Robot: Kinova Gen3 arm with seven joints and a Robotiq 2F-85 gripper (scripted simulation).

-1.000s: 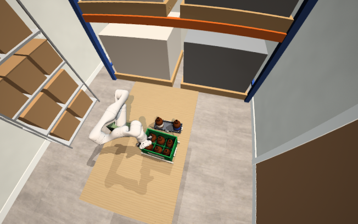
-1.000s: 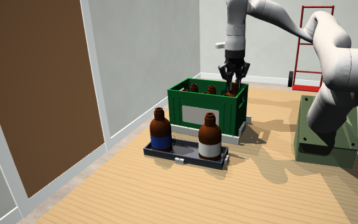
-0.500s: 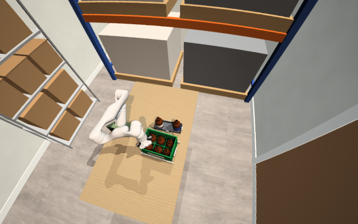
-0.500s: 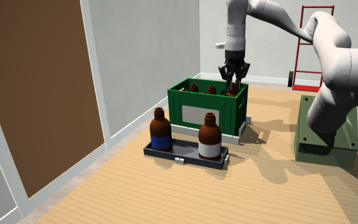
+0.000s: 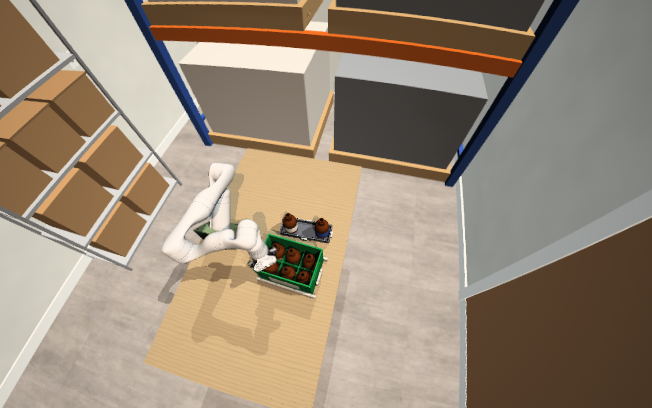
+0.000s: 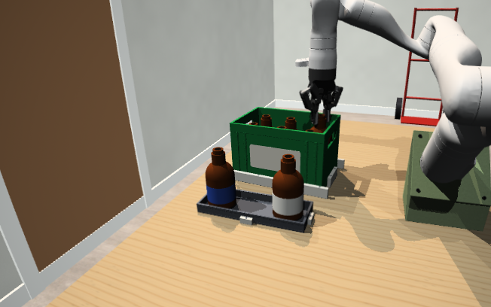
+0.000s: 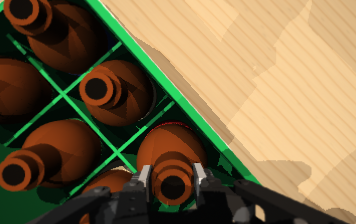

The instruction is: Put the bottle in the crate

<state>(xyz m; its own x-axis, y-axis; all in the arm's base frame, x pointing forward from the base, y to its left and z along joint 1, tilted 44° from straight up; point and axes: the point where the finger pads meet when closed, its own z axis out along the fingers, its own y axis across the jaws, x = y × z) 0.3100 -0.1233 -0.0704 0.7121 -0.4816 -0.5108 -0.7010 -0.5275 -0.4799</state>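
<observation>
The green crate lies 90 mm below my hand, 90 mm ahead of it and 40 mm to the left of it. Also, from my hand: dark tray (270 mm to the left, 160 mm below, 110 mm ahead).
</observation>
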